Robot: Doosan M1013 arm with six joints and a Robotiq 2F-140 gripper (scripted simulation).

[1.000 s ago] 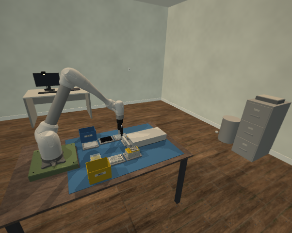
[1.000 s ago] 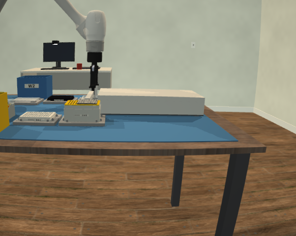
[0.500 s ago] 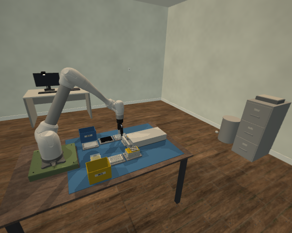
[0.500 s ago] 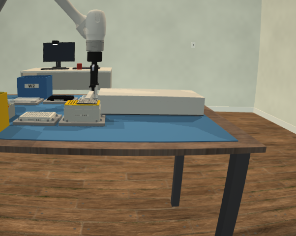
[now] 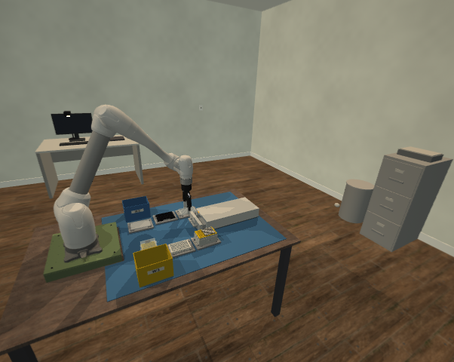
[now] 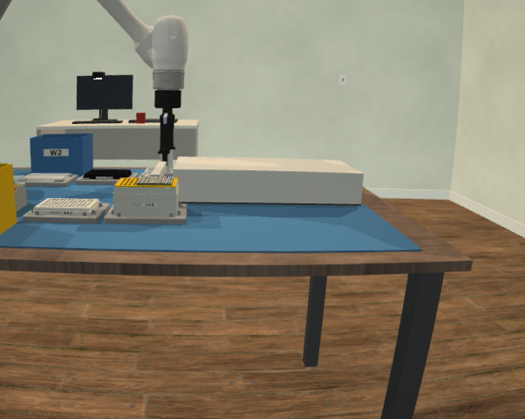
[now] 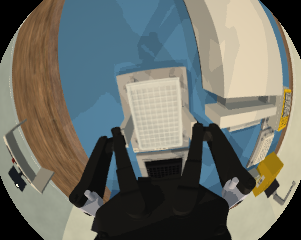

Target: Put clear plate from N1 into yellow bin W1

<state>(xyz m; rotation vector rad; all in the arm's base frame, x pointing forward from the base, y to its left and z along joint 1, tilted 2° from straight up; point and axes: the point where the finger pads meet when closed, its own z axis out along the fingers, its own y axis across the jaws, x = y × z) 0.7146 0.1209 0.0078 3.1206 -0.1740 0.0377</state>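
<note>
The grey nest lies 40 mm below my hand. Round my hand: clear plate: 20 mm below; black plate: 170 mm behind, 30 mm below, 20 mm to the left; blue bin W2: 340 mm behind, 170 mm to the left, 10 mm below.
</note>
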